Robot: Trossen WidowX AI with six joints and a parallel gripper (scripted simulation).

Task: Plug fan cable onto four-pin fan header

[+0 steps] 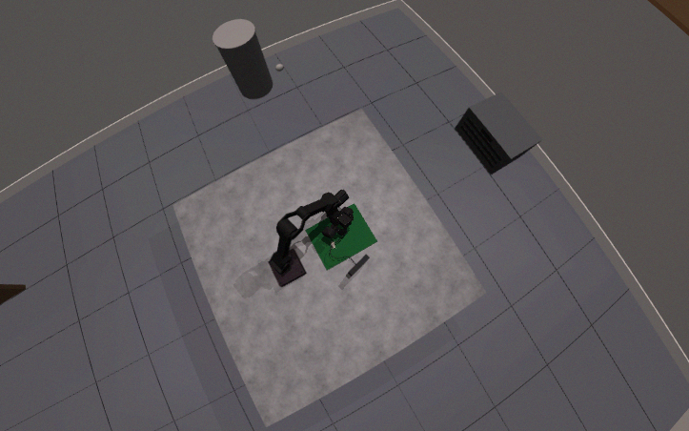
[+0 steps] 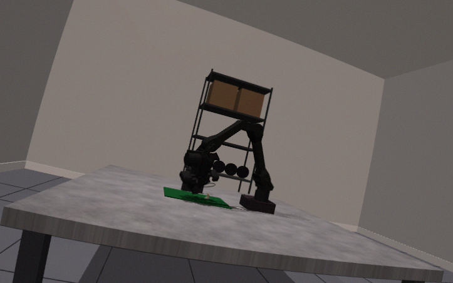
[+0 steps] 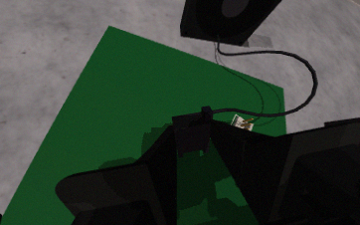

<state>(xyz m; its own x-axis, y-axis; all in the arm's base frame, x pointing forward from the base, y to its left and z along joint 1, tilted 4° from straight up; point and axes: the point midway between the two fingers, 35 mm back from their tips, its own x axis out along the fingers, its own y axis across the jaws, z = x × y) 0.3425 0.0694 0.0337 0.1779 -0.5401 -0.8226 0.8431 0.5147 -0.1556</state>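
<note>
The green board is 60 mm below my gripper tip and 20 mm behind it. The rest, counted from my gripper tip: black fan: 170 mm to the right, 20 mm above; then white four-pin header: 70 mm behind, 40 mm below, 30 mm to the right; then black plug: 10 mm to the left, 10 mm behind.
</note>
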